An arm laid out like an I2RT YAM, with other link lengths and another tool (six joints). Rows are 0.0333 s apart.
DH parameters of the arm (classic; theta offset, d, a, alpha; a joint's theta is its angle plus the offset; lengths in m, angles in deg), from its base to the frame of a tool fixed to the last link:
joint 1: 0 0.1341 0.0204 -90
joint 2: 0 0 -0.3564 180
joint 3: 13.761 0 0.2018 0
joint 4: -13.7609 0.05 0.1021 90
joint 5: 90 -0.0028 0 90
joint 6: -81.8 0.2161 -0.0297 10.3
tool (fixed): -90 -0.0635 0 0
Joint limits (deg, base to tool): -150..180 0..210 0..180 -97..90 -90..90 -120..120
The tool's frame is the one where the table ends.
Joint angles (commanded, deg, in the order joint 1, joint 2, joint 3, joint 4, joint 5, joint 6), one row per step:
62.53 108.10 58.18 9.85 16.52 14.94
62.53 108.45 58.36 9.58 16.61 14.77
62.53 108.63 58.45 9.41 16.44 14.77
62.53 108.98 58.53 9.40 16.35 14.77
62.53 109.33 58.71 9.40 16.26 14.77
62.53 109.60 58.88 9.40 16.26 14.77
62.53 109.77 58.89 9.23 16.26 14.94
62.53 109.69 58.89 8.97 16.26 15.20
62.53 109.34 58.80 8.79 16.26 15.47
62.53 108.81 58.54 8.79 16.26 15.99
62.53 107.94 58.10 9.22 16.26 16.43
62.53 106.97 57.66 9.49 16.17 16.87
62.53 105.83 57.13 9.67 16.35 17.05
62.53 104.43 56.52 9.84 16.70 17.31
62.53 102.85 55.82 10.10 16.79 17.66
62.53 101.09 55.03 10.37 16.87 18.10
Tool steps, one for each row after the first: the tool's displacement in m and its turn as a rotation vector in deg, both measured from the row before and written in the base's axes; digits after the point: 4 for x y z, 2 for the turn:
0.0004 0.0001 -0.0024 -0.52 0.06 0.04
-0.0003 0.0003 -0.0015 -0.18 0.22 0.13
0.0001 0.0007 -0.0023 -0.22 0.18 0.07
0.0003 0.0012 -0.0017 -0.12 0.13 0.07
0.0005 0.0009 -0.0011 -0.09 0.05 0.00
-0.0003 -0.0003 -0.0018 -0.19 0.24 -0.11
-0.0005 -0.0007 -0.0002 -0.01 0.21 -0.17
-0.0007 -0.0010 0.0017 0.23 0.10 -0.17
-0.0010 -0.0013 0.0026 0.54 0.14 -0.33
-0.0008 -0.0011 0.0054 1.02 -0.17 -0.28
-0.0013 -0.0015 0.0057 0.99 -0.09 -0.20
-0.0011 -0.0030 0.0062 0.75 -0.37 -0.25
-0.0012 -0.0039 0.0077 0.91 -0.50 -0.43
-0.0020 -0.0039 0.0085 1.20 -0.39 -0.28
-0.0024 -0.0045 0.0091 1.35 -0.37 -0.31

